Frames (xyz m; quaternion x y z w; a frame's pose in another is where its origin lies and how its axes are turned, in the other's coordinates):
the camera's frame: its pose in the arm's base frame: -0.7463 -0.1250 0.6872 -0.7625 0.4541 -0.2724 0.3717
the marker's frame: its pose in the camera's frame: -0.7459 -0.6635 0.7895 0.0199 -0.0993 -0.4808 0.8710
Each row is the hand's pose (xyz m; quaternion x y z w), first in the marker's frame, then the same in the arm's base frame.
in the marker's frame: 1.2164 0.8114 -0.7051 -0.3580 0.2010 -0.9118 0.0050
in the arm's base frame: 0.4884 -0.2200 1.5700 0.0127 0.6467 0.4186 0.6375
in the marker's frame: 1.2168 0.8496 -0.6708 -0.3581 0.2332 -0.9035 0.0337
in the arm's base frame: 0.5178 -0.2373 1.5316 0.0274 0.6314 0.4556 0.6269
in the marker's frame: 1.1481 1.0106 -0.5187 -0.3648 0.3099 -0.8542 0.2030
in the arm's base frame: 0.5930 -0.2963 1.3204 0.1557 0.5675 0.5715 0.5719
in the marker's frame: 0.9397 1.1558 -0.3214 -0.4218 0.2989 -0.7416 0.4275
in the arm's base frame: 0.5878 -0.2992 0.9988 0.3780 0.4518 0.6123 0.5274
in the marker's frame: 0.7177 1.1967 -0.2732 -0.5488 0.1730 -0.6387 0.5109
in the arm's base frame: 0.4583 -0.2785 0.8088 0.5307 0.3476 0.5035 0.5865
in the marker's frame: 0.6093 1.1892 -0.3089 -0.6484 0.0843 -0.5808 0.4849
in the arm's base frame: 0.3526 -0.2720 0.7655 0.5643 0.2826 0.4011 0.6640
